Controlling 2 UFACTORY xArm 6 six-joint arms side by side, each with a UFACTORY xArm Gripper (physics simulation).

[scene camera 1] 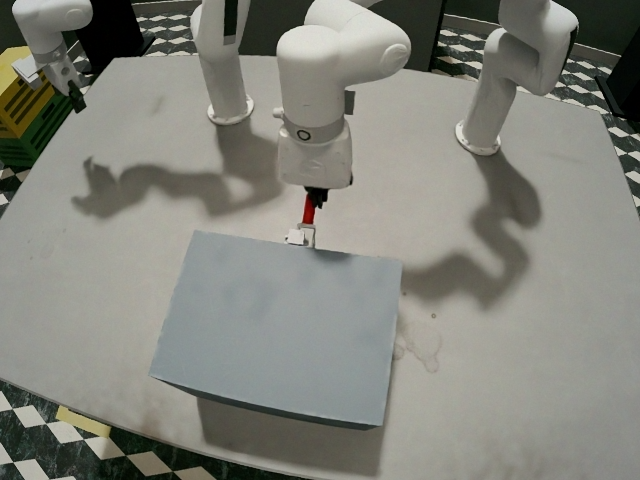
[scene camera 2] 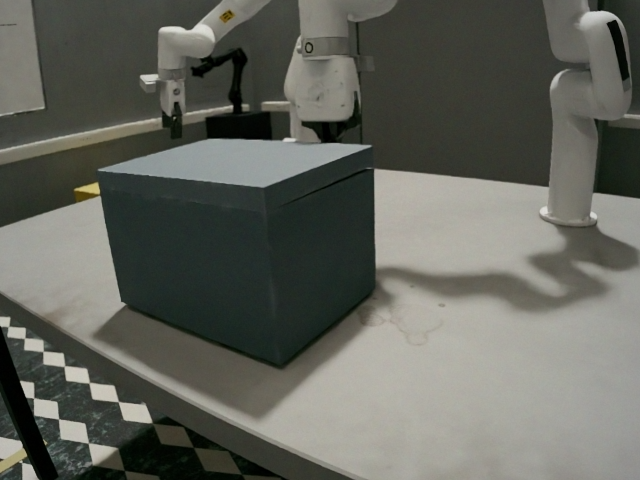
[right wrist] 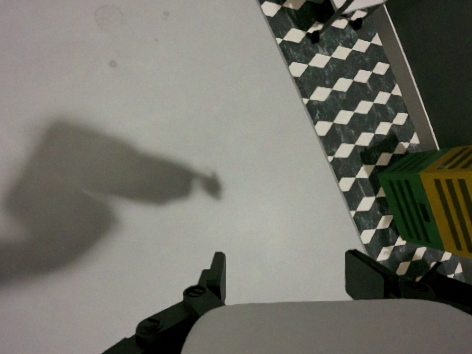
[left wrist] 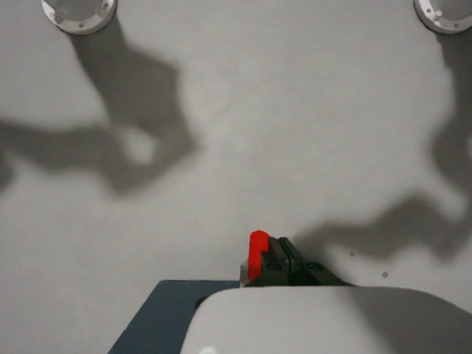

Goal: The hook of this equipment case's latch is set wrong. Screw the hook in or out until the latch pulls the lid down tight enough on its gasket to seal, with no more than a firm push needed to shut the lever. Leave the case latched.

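Frame: origin at the left arm's base, x ahead, y left, z up, level; metres.
Seen in the pictures: left gripper, fingertip midpoint: (scene camera 1: 318, 201) (left wrist: 276, 253); right gripper, fingertip midpoint: (scene camera 1: 71, 101) (scene camera 2: 171, 132) (right wrist: 285, 271); left arm's base, origin of the base link: (scene camera 1: 477, 138) (scene camera 2: 567, 217) (left wrist: 447, 0); right arm's base, origin of the base link: (scene camera 1: 230, 109) (left wrist: 81, 0).
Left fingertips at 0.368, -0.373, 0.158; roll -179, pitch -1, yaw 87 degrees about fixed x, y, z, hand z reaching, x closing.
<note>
Pixels of each thing's top centre, then the offset from my left fingertips to it, as dx, dy, dz. "spot": a spot on its surface instead. Level surfaces: height alone.
- table with its lid, middle of its top: (scene camera 1: 277, 313) (scene camera 2: 234, 153) +0.214, -0.027, +0.053
- white latch, surface spot: (scene camera 1: 312, 237) spot: +0.052, -0.005, -0.028
- grey table, its level: dz -0.158
The blue-grey equipment case (scene camera 1: 279, 320) (scene camera 2: 191, 253) (left wrist: 160, 315) stands on the table with its lid (scene camera 2: 232, 160) on; a thin dark line shows under the lid's right side. The white latch (scene camera 1: 311, 237) is on the case's far side, and its red lever (scene camera 1: 308, 210) (left wrist: 257, 252) sticks out away from the case. The hook cannot be made out. My left gripper (scene camera 1: 318, 200) (left wrist: 276, 253) is shut and empty, its fingers close beside the red lever, on its right; contact is unclear. My right gripper (right wrist: 285, 271) (scene camera 1: 77, 105) (scene camera 2: 173, 133) is open and empty, away from the case.
The grey table (scene camera 1: 516, 361) (scene camera 2: 491, 372) carries white arm bases (scene camera 1: 478, 142) behind the case. A yellow and green crate (scene camera 1: 23, 118) (right wrist: 430, 205) stands on the floor beyond the table's left edge. A dark arm (scene camera 2: 236, 77) stands in the background.
</note>
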